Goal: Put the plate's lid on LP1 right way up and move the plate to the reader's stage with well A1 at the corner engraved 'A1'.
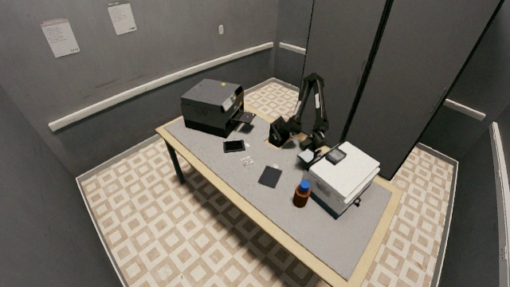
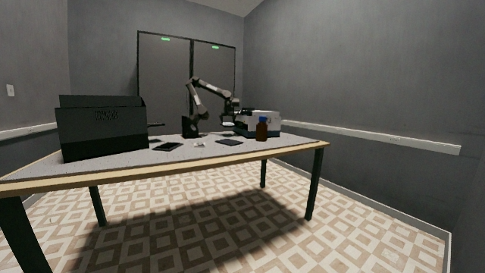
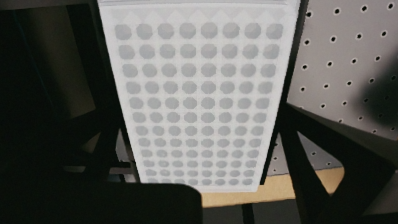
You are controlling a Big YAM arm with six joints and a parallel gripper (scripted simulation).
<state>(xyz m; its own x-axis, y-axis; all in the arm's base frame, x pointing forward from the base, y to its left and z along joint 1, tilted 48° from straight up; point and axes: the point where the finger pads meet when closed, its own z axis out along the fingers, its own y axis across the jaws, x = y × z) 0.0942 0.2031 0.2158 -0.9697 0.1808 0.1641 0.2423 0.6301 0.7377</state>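
Now: the white multi-well plate right at my hand. Round my hand: LP1 label: 12 cm ahead, 46 cm to the right, 10 cm below; dark flat pad: 26 cm ahead, 13 cm to the right, 10 cm below; brown capped bottle: 31 cm ahead, 12 cm to the left, 1 cm above.
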